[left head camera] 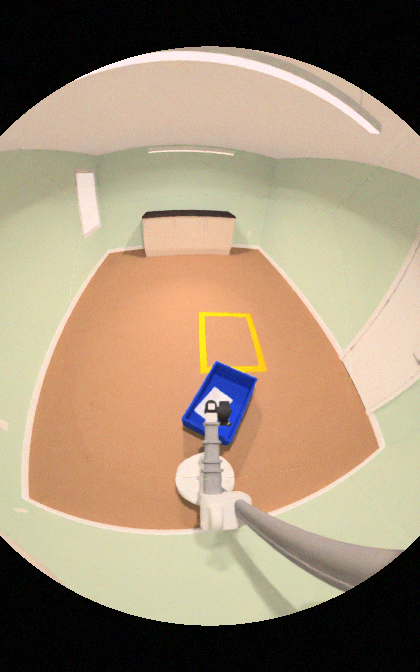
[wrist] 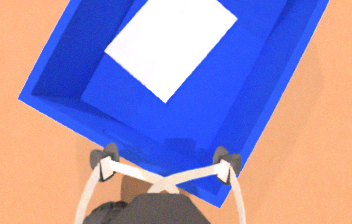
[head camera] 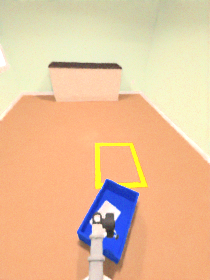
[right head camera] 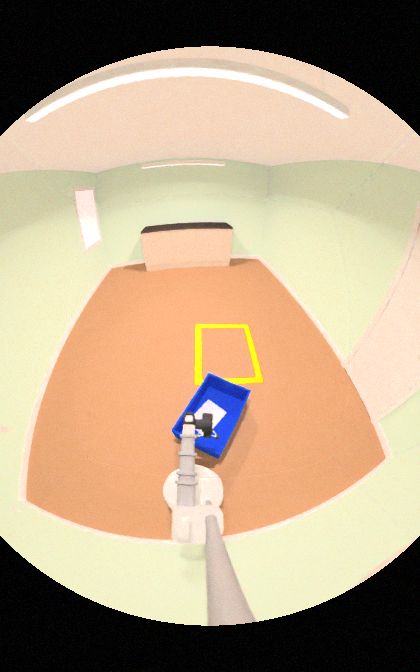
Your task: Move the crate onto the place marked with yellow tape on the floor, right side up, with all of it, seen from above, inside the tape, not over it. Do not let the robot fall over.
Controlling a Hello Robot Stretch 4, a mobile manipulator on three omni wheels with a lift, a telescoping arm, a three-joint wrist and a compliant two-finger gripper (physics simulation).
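Places are measured from the robot's base along level axes (x ahead, y left, z up), in metres.
Pixels of known places: gripper, fingertip midpoint: [wrist: 166, 156].
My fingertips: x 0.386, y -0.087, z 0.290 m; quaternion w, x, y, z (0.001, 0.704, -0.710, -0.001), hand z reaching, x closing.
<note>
Behind a point stands the place of what it marks.
The blue crate [head camera: 127, 212] @[z -0.011, x 0.687, y -0.336 m] [left head camera: 240, 400] @[z -0.011, x 0.680, y -0.339 m] [right head camera: 232, 420] [wrist: 225, 65] @[z -0.011, x 0.563, y -0.235 m] is right side up, turned at an angle, with a white sheet [head camera: 111, 209] @[z 0.001, x 0.714, y -0.156 m] [wrist: 170, 50] @[z 0.001, x 0.594, y -0.087 m] inside. It lies on the near side of the yellow tape outline [head camera: 97, 165] @[z -0.028, x 1.362, y 0.017 m] [left head camera: 202, 342] @[z -0.027, x 1.363, y 0.010 m] [right head camera: 198, 355]. Its far corner covers part of the near tape line in the head views; most of the crate is outside. My gripper [wrist: 166, 156] @[z 0.290, x 0.386, y -0.087 m] is open, its fingers wide apart, over the crate's near end. In the wrist view the left fingertip is by the near rim and the right one over the near right corner. Contact cannot be told.
My round white base [left head camera: 187, 477] @[z 0.187, x 0.013, y 0.118 m] [right head camera: 175, 492] stands close behind the crate's near end. A low cabinet with a dark top [head camera: 85, 65] @[z 0.882, x 3.826, y 0.392 m] [left head camera: 189, 214] @[z 0.866, x 3.673, y 0.339 m] [right head camera: 187, 227] stands at the far wall. Walls border the floor on both sides, with a pale door [left head camera: 385, 335] @[z 0.725, x 0.903, y -1.866 m] at the right.
</note>
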